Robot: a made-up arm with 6 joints.
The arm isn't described. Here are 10 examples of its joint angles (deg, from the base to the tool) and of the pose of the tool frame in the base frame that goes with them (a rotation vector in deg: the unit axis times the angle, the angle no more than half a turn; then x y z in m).
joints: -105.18 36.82 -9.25 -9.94 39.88 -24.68
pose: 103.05 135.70 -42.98 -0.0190 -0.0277 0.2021
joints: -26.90 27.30 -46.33 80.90 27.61 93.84
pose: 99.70 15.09 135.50 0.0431 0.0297 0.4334
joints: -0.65 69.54 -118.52 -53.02 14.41 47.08
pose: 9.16 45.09 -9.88 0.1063 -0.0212 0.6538
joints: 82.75 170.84 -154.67 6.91 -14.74 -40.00
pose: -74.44 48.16 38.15 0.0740 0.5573 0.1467
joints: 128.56 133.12 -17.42 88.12 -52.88 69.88
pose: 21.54 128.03 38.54 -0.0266 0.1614 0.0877
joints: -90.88 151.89 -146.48 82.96 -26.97 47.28
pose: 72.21 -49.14 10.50 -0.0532 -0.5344 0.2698
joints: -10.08 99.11 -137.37 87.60 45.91 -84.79
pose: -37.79 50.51 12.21 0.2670 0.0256 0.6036
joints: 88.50 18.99 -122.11 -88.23 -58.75 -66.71
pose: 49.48 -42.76 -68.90 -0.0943 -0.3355 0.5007
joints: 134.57 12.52 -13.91 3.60 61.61 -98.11
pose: -132.12 -64.38 18.91 0.0064 -0.0144 0.2049
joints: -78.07 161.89 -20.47 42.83 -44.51 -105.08
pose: -4.91 -149.77 -3.52 -0.0201 -0.1354 -0.0249
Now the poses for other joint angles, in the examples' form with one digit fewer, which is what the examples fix.
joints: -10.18 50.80 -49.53 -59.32 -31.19 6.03
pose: -45.2 57.0 -35.5 0.134 0.021 0.449
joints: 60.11 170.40 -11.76 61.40 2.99 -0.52
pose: -2.7 -129.3 70.4 0.007 0.021 0.023
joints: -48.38 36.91 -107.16 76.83 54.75 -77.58
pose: -38.9 46.3 -37.7 -0.027 0.150 0.585
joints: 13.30 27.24 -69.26 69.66 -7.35 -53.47
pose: 7.6 40.6 25.6 -0.040 -0.022 0.537
